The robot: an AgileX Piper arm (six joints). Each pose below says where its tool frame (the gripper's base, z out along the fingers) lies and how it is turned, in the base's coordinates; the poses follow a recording.
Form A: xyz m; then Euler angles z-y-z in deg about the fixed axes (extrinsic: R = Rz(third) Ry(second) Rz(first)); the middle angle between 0 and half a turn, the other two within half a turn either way.
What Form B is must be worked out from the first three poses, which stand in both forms.
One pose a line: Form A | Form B
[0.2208 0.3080 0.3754 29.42 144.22 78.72] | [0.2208 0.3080 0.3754 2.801 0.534 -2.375]
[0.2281 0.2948 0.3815 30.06 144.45 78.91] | [0.2281 0.2948 0.3815 2.798 0.527 -2.383]
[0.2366 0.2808 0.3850 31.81 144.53 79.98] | [0.2366 0.2808 0.3850 2.782 0.516 -2.397]
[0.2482 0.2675 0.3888 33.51 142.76 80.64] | [0.2482 0.2675 0.3888 2.744 0.529 -2.428]
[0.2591 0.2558 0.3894 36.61 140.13 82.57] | [0.2591 0.2558 0.3894 2.679 0.541 -2.470]
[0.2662 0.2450 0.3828 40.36 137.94 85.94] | [0.2662 0.2450 0.3828 2.613 0.536 -2.494]
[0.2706 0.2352 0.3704 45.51 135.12 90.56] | [0.2706 0.2352 0.3704 2.524 0.517 -2.524]
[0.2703 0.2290 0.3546 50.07 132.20 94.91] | [0.2703 0.2290 0.3546 2.440 0.496 -2.544]
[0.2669 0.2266 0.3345 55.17 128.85 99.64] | [0.2669 0.2266 0.3345 2.347 0.461 -2.562]
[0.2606 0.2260 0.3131 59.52 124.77 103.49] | [0.2606 0.2260 0.3131 2.249 0.430 -2.582]
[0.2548 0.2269 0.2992 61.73 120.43 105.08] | [0.2548 0.2269 0.2992 2.159 0.421 -2.612]
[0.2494 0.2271 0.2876 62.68 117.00 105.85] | [0.2494 0.2271 0.2876 2.091 0.421 -2.635]
